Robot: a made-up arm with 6 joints.
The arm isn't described. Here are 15 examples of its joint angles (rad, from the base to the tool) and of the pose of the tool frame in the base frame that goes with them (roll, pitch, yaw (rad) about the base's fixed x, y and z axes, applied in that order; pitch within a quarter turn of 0, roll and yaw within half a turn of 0; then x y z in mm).
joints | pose
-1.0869 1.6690 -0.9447 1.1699 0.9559 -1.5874 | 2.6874 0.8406 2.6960 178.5 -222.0 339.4
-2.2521 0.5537 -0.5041 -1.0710 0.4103 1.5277 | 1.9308 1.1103 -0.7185 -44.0 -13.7 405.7
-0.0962 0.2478 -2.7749 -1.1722 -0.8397 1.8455 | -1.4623 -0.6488 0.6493 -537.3 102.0 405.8
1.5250 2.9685 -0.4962 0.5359 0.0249 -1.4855 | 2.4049 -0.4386 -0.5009 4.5 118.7 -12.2
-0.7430 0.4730 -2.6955 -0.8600 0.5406 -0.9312 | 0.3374 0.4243 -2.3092 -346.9 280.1 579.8
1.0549 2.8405 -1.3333 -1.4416 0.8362 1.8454 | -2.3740 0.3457 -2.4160 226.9 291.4 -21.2
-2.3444 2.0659 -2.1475 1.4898 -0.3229 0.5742 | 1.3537 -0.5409 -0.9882 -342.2 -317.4 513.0
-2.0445 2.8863 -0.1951 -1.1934 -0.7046 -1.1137 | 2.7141 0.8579 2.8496 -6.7 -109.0 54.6
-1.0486 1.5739 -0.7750 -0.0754 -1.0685 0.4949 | 0.8486 1.0175 -0.0505 148.3 -248.2 400.3
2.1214 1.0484 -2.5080 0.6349 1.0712 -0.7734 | -0.9221 0.7003 1.6325 10.3 -89.2 733.3
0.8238 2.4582 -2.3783 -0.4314 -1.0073 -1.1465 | -0.6678 -0.1849 -0.3865 339.2 404.1 429.9
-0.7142 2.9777 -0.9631 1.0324 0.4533 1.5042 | -2.4841 0.2641 -0.0915 185.4 -124.5 -69.2
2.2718 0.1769 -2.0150 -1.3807 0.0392 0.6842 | 0.2560 -0.2401 1.5511 273.3 -319.4 551.0
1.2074 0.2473 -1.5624 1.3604 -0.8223 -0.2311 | 0.4302 -0.6976 2.1067 -50.7 -280.1 574.6
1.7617 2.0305 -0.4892 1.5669 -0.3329 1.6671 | 2.8204 -0.1477 1.6736 -20.5 231.0 169.0
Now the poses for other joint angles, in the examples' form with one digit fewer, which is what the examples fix.
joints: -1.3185 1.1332 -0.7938 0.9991 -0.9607 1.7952
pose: 0.826 -1.134 0.145 -6 -176 476
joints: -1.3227 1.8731 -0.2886 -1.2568 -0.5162 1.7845
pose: 2.600 -0.040 1.321 79 -171 198
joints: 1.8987 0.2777 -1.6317 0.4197 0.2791 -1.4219
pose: -0.386 0.110 0.883 74 -244 600
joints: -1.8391 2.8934 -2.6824 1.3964 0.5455 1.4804
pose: 2.421 -1.309 -0.554 -122 -583 201
